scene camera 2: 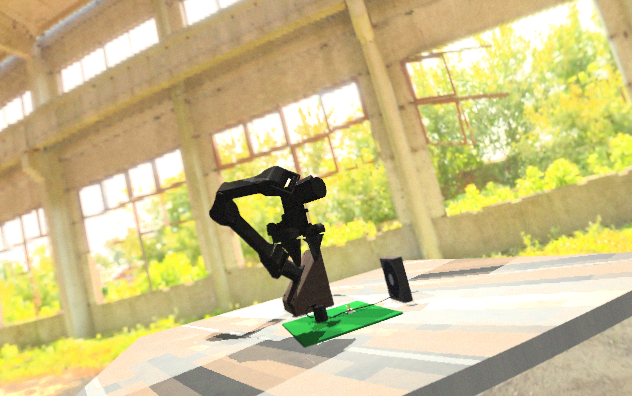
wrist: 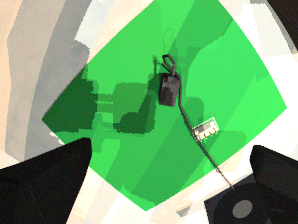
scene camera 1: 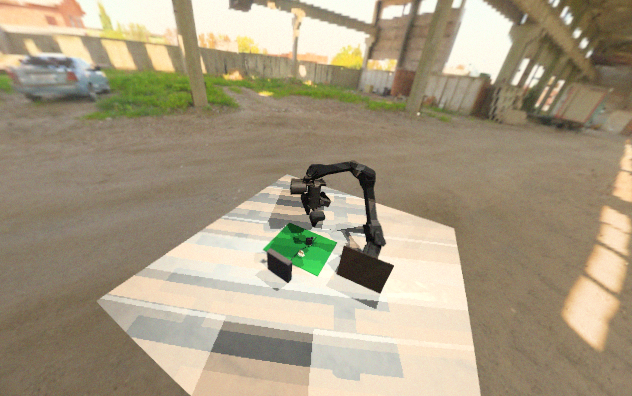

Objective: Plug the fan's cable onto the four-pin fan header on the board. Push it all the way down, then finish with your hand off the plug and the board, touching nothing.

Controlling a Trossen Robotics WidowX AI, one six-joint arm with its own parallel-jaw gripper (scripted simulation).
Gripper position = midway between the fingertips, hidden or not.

Note:
My gripper [scene camera 2: 307,263] is open and holds nothing. Also in view: a green board [scene camera 2: 306,331].
My gripper also shows in the wrist view [wrist: 175,151]. The green board shows as well in the wrist view [wrist: 147,151] and in scene camera 1 [scene camera 1: 292,238].

